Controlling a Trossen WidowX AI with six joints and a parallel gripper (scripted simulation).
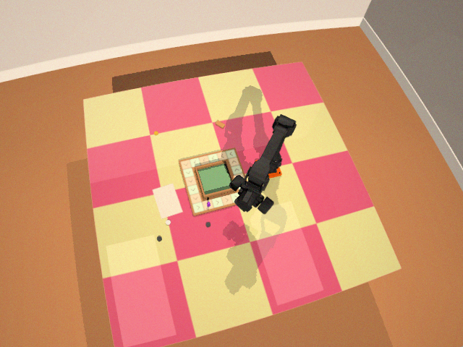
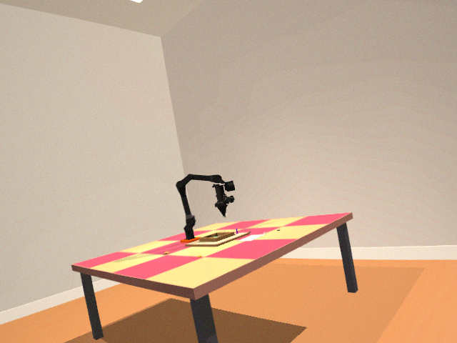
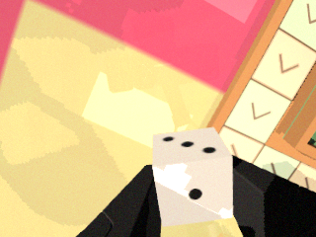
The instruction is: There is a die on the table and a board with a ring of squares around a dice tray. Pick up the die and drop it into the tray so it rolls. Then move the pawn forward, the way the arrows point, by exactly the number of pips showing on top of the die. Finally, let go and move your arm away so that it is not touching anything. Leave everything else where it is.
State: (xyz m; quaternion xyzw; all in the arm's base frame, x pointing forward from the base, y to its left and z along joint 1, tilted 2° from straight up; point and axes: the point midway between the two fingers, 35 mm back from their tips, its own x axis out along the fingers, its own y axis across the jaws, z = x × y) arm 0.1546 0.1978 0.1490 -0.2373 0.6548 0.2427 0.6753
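The purple pawn lies 160 mm ahead of my gripper tip, 50 mm to the right of it and 90 mm below it. Round my gripper tip: white disc 350 mm ahead, 120 mm below; green dice tray 110 mm ahead, 170 mm to the right, 110 mm below; white die right at my gripper tip.
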